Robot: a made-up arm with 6 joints. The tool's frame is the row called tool. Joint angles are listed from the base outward. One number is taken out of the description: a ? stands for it. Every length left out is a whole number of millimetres.
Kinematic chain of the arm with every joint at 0, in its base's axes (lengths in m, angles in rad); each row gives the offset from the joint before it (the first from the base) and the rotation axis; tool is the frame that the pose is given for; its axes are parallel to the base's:
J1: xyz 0 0 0.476 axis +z
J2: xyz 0.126 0 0 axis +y
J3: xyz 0 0 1.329 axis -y
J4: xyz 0.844 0 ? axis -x
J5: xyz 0 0 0 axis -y
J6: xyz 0.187 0 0 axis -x
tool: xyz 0 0 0
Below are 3 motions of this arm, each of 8 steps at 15 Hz.
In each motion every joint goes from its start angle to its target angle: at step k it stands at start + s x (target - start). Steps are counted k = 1, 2, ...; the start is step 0. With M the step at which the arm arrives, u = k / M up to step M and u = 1 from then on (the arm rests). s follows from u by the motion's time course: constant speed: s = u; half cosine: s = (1 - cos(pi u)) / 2; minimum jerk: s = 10 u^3 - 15 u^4 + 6 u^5.
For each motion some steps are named. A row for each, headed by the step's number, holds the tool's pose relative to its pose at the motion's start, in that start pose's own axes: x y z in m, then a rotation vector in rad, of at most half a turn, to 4 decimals.
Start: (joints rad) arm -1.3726 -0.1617 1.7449 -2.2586 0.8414 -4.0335
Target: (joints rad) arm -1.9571 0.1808 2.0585 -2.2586 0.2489 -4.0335
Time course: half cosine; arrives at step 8
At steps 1, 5, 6, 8:
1: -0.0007 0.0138 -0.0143 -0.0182 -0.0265 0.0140
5: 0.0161 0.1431 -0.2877 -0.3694 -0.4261 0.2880
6: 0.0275 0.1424 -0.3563 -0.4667 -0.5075 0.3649
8: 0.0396 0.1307 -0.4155 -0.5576 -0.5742 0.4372

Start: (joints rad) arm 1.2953 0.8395 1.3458 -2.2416 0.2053 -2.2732
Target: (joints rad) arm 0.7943 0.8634 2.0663 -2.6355 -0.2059 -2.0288
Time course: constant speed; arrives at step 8
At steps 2, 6, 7, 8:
2: -0.0512 -0.1324 -0.2467 -0.0025 0.0644 -0.2287
6: -0.3199 -0.3858 -0.6341 -0.1232 0.1727 -0.7193
7: -0.4143 -0.4404 -0.7010 -0.1753 0.1926 -0.8448
8: -0.5163 -0.4892 -0.7544 -0.2351 0.2083 -0.9702

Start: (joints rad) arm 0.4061 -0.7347 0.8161 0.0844 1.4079 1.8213
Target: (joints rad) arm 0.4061 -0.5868 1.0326 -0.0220 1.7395 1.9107
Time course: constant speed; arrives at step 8
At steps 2, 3, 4, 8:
2: -0.0179 0.0138 0.0003 -0.0203 0.0515 -0.0897
3: -0.0282 0.0203 0.0004 -0.0311 0.0781 -0.1341
4: -0.0393 0.0264 0.0004 -0.0423 0.1052 -0.1783
8: -0.0923 0.0486 0.0007 -0.0906 0.2188 -0.3516

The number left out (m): 0.229
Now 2 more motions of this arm.
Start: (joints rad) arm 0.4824 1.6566 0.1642 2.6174 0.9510 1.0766
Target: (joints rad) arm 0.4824 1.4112 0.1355 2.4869 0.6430 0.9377
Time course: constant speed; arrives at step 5
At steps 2, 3, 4, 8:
2: -0.1541 -0.0653 -0.0290 0.0530 0.1582 0.1363
3: -0.2318 -0.1017 -0.0384 0.0812 0.2407 0.1998
4: -0.3095 -0.1405 -0.0440 0.1104 0.3252 0.2600
8: -0.3871 -0.1817 -0.0459 0.1404 0.4119 0.3168

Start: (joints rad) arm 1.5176 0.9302 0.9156 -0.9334 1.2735 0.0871
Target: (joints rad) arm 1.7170 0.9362 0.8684 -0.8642 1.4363 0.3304
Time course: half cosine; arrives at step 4
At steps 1, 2, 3, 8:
1: -0.0496 0.0333 -0.0148 -0.0278 0.0028 0.0138
2: -0.1720 0.1133 -0.0434 -0.0928 0.0069 0.0477
3: -0.2976 0.1921 -0.0617 -0.1545 0.0074 0.0822
8: -0.3504 0.2243 -0.0662 -0.1791 0.0065 0.0965

